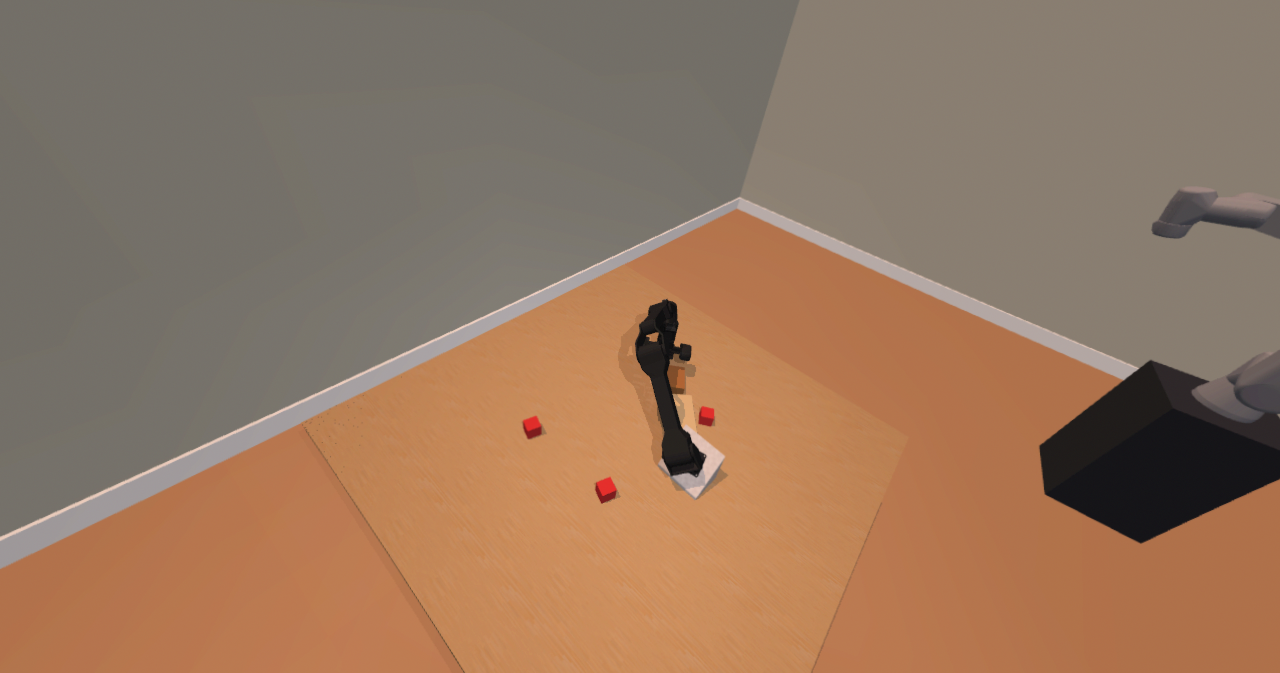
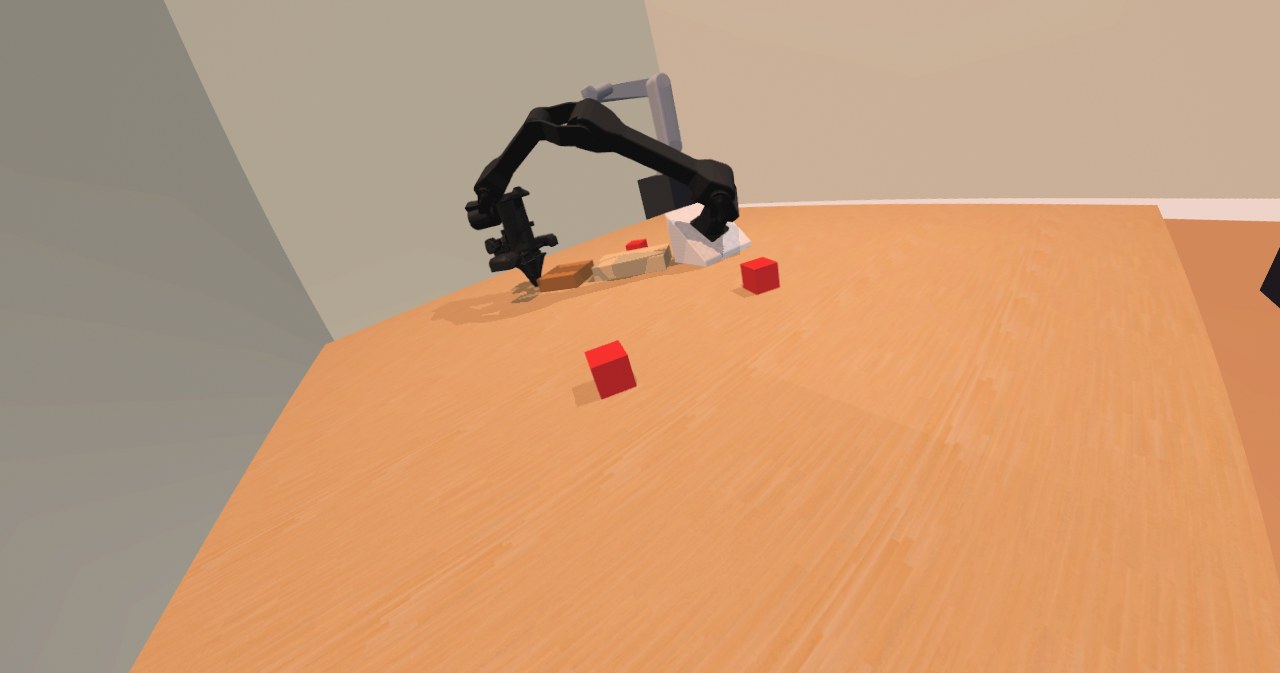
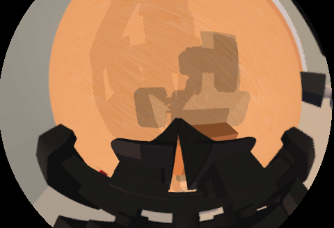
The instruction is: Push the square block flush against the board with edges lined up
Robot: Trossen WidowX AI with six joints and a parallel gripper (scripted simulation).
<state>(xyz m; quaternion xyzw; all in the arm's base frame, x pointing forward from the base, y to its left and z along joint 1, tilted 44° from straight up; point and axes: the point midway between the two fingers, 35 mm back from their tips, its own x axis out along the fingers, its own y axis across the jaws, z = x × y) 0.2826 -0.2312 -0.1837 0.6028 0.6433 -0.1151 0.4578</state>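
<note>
Right now the square block is 60 mm behind my gripper tip and 40 mm to the left of it. From my gripper tip the other things lie so: board (170 mm behind, 160 mm to the left).
</note>
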